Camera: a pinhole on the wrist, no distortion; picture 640 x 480 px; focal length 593.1 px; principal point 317.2 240.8 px. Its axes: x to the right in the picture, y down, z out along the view. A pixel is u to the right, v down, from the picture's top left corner.
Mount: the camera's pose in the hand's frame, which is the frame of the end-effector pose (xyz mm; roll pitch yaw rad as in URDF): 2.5 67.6 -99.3 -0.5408 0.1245 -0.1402
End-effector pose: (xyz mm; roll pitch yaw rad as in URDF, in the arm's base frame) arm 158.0 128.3 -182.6 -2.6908 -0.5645 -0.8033
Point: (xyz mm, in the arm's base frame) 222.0 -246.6 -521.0
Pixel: 299 320
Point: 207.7 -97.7 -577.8
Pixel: 153 206
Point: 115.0 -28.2 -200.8
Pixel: 470 370
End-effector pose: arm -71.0 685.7 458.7 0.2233 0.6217 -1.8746
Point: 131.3 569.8 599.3
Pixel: 94 388
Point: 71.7 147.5 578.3
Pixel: 551 325
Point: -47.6 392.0 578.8
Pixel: 475 115
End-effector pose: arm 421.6 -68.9 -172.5 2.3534 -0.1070 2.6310
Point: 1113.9 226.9 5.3
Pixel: outside the picture
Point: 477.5 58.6 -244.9
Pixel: outside the picture
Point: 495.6 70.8 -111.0
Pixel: 237 206
